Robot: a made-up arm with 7 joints.
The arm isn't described. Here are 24 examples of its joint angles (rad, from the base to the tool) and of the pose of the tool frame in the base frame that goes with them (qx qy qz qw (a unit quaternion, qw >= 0); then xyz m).
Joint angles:
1: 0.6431 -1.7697 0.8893 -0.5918 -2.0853 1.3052 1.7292
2: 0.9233 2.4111 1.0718 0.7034 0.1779 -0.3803 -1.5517
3: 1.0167 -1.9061 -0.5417 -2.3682 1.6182 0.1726 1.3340
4: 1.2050 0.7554 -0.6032 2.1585 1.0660 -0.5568 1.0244
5: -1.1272 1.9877 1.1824 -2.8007 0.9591 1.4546 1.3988
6: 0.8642 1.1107 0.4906 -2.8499 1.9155 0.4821 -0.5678
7: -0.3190 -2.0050 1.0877 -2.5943 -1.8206 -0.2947 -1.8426
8: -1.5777 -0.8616 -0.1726 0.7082 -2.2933 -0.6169 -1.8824
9: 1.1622 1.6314 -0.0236 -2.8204 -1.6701 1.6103 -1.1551
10: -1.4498 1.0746 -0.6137 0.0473 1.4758 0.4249 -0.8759
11: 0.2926 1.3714 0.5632 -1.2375 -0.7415 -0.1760 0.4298
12: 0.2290 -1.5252 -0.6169 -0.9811 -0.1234 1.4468 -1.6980
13: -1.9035 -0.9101 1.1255 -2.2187 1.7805 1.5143 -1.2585
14: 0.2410 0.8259 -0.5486 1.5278 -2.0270 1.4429 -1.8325
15: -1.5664 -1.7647 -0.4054 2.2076 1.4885 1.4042 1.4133
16: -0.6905 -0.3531 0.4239 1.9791 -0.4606 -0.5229 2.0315
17: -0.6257 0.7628 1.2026 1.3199 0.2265 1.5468 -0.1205
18: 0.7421 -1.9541 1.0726 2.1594 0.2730 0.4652 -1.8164
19: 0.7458 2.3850 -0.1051 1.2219 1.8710 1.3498 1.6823
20: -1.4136 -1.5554 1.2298 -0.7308 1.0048 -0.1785 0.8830
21: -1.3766 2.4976 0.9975 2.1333 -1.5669 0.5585 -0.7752
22: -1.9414 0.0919 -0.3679 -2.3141 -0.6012 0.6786 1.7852
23: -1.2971 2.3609 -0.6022 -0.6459 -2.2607 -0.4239 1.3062
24: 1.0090 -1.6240 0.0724 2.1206 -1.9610 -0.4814 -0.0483
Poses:
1: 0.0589 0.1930 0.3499 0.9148 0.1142 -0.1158 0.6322
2: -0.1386 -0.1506 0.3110 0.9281 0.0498 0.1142 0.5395
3: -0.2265 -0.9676 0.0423 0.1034 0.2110 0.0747 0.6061
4: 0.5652 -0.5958 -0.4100 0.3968 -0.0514 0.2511 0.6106
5: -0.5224 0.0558 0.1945 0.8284 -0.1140 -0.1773 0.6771
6: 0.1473 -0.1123 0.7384 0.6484 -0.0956 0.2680 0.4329
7: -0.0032 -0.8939 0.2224 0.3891 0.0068 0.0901 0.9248
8: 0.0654 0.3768 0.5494 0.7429 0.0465 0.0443 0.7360
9: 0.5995 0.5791 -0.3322 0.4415 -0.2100 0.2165 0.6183
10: -0.3354 -0.5464 -0.2512 0.7252 -0.0108 -0.1238 0.8228
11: -0.6583 -0.4472 -0.4718 0.3795 -0.1006 -0.0444 0.4375
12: -0.0236 -0.9328 0.2353 0.2719 0.1446 -0.0467 0.6753
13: -0.9962 0.0132 -0.0649 0.0562 0.1916 0.1518 0.9353
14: 0.7817 -0.2555 -0.5567 0.1168 0.0896 0.0927 0.5076
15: 0.0078 -0.5098 0.7197 0.4713 0.1792 0.0173 0.7657
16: -0.5314 -0.0945 -0.7699 0.3405 0.0955 0.0542 0.6564
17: -0.2885 -0.4537 0.7548 0.3758 0.1209 -0.0085 0.6245
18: -0.6167 0.0128 -0.7572 0.2147 -0.0522 0.0778 0.7857
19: -0.2876 0.5182 -0.7312 0.3376 -0.0426 0.1419 0.6763
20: 0.9362 0.0361 -0.0053 0.3496 -0.0233 0.1206 0.8685
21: 0.1927 -0.2883 -0.8908 0.2936 -0.0498 -0.0635 0.5960
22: -0.1367 0.6268 0.2854 0.7121 -0.0190 -0.1994 0.8814
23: -0.2558 -0.0707 0.5906 0.7621 -0.0668 0.0063 0.8589
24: 0.7144 -0.3738 -0.3626 0.4673 0.1352 0.1683 0.7102
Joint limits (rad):
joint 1: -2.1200..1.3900
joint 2: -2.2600..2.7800
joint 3: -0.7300..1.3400
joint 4: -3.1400..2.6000
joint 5: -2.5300..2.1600
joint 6: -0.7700..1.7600
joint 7: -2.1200..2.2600
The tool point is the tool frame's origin. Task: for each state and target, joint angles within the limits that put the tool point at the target. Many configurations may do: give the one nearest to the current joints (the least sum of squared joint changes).
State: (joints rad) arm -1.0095 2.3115 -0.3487 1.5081 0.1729 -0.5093 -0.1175
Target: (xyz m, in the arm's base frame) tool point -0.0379 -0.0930 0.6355
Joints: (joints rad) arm -0.6482 2.0186 -0.5446 0.7219 0.4669 -0.1817 -0.4695
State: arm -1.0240 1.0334 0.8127 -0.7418 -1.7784 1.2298 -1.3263
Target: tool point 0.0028 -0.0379 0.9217
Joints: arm -1.5150 0.9324 1.0870 -0.1274 -1.8625 0.8925 -1.1997
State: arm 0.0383 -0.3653 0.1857 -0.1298 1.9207 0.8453 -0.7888
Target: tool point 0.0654 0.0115 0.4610
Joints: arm 0.7459 0.1075 0.0704 -0.6489 2.0841 1.2554 -0.8877
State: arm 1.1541 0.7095 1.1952 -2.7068 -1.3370 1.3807 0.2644
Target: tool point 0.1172 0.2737 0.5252
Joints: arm 0.8282 0.8715 1.2103 -3.1236 -1.2718 1.6261 0.3516
